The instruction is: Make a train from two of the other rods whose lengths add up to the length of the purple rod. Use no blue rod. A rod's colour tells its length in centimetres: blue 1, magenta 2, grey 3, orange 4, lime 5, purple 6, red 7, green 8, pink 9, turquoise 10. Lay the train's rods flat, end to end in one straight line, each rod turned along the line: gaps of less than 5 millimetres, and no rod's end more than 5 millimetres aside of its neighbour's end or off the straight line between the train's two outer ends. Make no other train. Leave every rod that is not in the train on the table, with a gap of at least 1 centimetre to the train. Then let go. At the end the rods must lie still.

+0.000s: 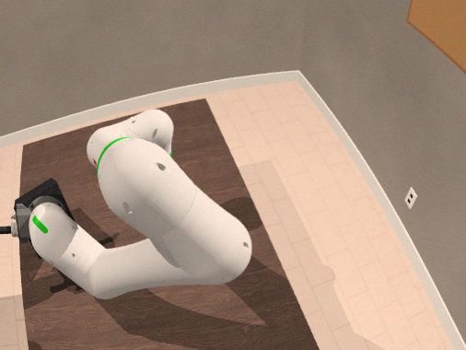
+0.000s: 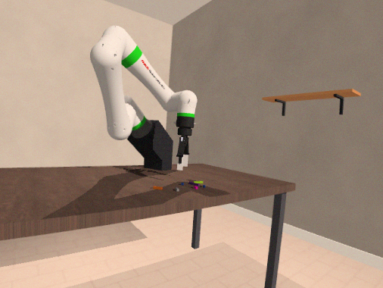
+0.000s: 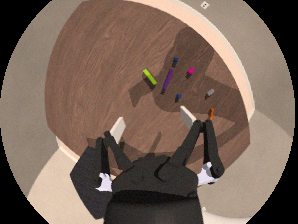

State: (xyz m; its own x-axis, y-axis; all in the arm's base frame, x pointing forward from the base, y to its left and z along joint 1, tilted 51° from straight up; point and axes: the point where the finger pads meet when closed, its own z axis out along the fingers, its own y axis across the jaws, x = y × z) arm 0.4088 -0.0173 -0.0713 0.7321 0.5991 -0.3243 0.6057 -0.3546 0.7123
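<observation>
Right now my hand is 16 cm short of the magenta rod, 5 cm to the left of it and 7 cm above it. The rest, counted from my hand: lime rod: 8 cm ahead, 5 cm to the left, 7 cm below; then purple rod: 10 cm ahead, 7 cm below; then grey rod: 15 cm ahead, 15 cm to the right, 7 cm below.
</observation>
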